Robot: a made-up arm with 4 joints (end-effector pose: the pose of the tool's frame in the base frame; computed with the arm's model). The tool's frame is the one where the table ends. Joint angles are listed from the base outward.
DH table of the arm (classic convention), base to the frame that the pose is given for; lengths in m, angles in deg. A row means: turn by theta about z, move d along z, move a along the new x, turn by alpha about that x. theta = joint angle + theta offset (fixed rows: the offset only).
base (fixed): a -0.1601, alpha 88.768, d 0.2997, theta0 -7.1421
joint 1: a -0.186, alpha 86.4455, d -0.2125, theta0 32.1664
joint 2: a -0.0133, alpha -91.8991, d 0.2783, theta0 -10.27
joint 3: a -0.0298, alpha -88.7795, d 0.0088, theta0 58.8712
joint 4: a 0.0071, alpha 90, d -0.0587, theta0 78.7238
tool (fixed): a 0, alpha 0, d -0.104, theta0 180
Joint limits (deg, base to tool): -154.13..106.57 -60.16..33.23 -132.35..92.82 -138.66..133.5
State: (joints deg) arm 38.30 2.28 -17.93 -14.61
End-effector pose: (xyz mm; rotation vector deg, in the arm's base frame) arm 158.8 191.6 -82.2 27.12 -6.43 -89.99
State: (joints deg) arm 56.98 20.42 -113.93 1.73
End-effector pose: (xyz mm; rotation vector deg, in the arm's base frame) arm 71.1 228.6 -25.1 -24.40 62.26 -91.73
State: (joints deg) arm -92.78 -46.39 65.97 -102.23
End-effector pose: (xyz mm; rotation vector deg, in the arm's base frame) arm -450.7 325.1 391.5 64.82 146.98 -22.38
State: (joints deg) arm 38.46 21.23 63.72 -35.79
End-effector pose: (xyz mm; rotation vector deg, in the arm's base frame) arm 154.1 224.3 101.1 89.77 -56.65 -38.13
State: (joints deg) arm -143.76 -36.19 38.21 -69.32
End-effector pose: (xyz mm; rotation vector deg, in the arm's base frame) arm -335.3 344.1 617.4 2.76 -160.29 61.44
